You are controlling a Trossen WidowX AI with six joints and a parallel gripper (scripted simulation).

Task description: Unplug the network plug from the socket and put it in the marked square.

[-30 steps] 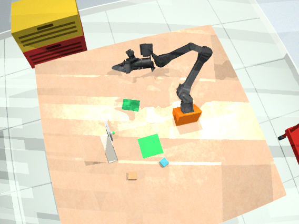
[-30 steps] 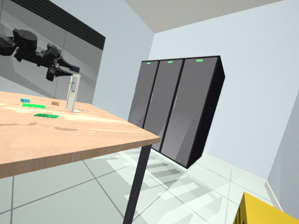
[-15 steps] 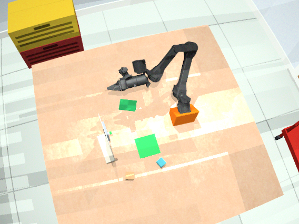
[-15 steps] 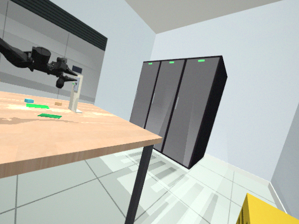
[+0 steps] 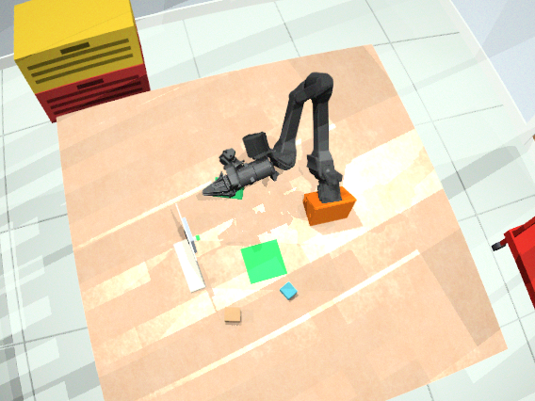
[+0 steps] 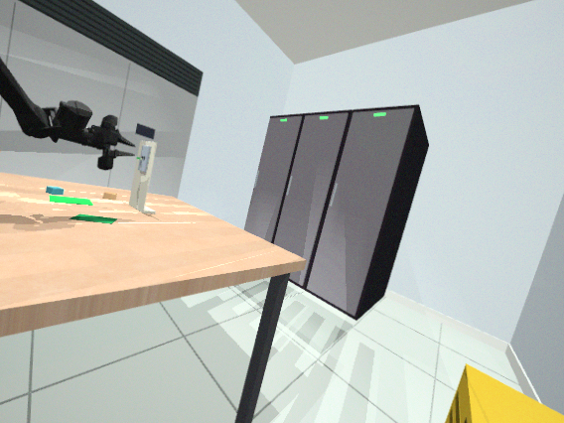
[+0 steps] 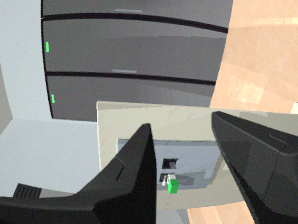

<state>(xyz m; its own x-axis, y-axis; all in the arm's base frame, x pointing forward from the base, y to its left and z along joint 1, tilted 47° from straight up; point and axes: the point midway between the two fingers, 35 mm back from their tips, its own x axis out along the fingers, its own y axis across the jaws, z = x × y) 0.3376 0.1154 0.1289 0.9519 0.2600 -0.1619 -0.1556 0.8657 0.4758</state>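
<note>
The network plug is 130 mm to the left of my gripper tip, 40 mm ahead of it and 20 mm below it. The rest, counted from my gripper tip: pale panel 130 mm to the left, 110 mm below, 60 mm ahead; green marked square 250 mm below, 160 mm behind, 150 mm to the left; tan block 310 mm to the left, 240 mm below, 40 mm behind.
</note>
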